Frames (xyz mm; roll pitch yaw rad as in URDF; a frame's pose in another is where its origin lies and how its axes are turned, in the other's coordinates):
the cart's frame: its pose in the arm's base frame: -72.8 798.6 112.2 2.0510 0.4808 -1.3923
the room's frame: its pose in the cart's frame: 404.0 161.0 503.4 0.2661 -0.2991 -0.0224
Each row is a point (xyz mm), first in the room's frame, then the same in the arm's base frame.
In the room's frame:
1: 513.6 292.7 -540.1
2: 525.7 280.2 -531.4
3: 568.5 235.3 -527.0
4: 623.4 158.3 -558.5
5: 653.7 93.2 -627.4
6: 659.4 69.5 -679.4
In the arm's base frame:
1: -337.8 -369.8 -11.5
2: -338.4 -370.8 -30.9
3: -319.3 -385.2 -88.3
4: -253.8 -411.6 -158.7
5: -163.4 -439.0 -190.0
6: -108.7 -456.1 -186.4

